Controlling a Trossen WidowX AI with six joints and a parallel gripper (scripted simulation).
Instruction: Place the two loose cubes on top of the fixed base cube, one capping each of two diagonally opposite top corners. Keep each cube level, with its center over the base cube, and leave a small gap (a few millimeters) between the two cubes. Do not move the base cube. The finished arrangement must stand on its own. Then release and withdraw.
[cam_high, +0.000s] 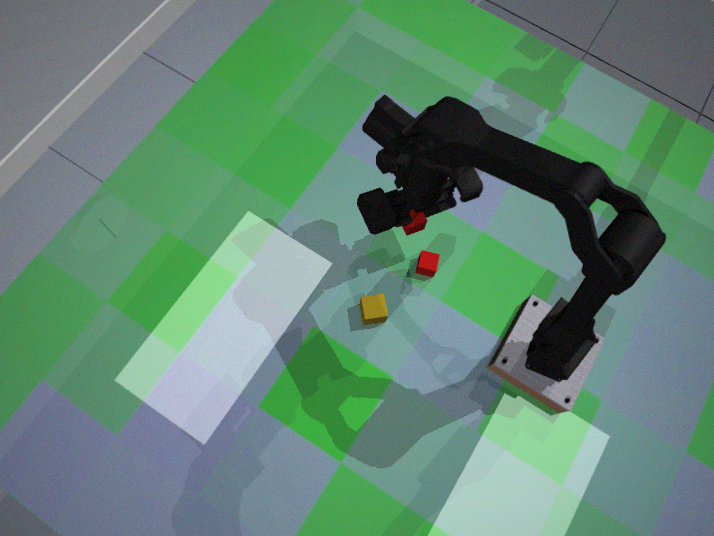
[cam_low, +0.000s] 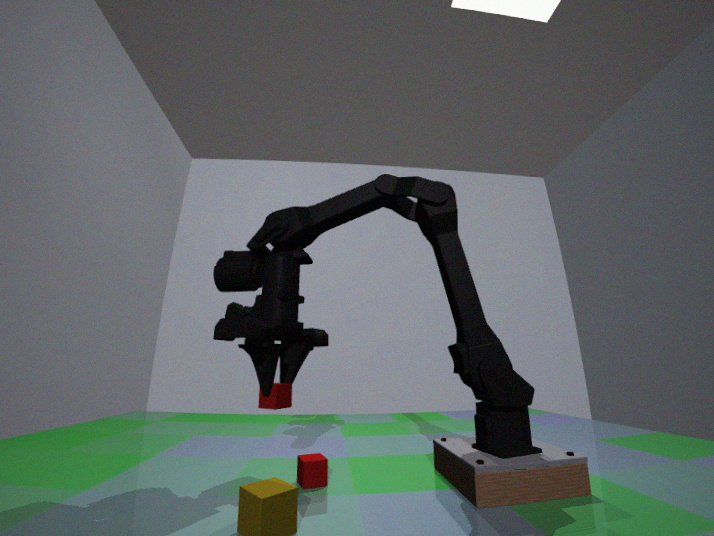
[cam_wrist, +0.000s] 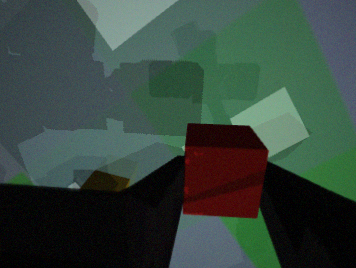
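Right now the yellow base cube is 14 cm to the left of my gripper tip, 9 cm below it and 1 cm ahead of it.
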